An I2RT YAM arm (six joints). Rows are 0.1 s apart.
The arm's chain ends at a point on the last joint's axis. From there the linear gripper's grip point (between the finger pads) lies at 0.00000 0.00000 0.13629 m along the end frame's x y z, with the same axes.
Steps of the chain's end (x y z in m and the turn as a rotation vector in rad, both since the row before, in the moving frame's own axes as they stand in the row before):
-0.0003, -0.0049, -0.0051, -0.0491, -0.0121, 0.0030
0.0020, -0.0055, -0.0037, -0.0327, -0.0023, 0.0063
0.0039, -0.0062, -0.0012, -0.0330, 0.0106, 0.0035
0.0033, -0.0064, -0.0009, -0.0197, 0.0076, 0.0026
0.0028, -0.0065, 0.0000, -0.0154, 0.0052, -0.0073
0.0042, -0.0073, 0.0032, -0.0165, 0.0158, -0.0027
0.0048, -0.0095, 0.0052, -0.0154, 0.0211, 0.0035
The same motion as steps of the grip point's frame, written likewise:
-0.0020, 0.0018, -0.0053, -0.0491, -0.0121, 0.0030
0.0017, -0.0010, -0.0038, -0.0327, -0.0023, 0.0063
0.0053, -0.0017, -0.0013, -0.0330, 0.0106, 0.0035
0.0043, -0.0037, -0.0009, -0.0197, 0.0076, 0.0026
0.0035, -0.0044, 0.0000, -0.0154, 0.0052, -0.0073
0.0064, -0.0051, 0.0032, -0.0165, 0.0158, -0.0027
0.0077, -0.0074, 0.0052, -0.0154, 0.0211, 0.0035

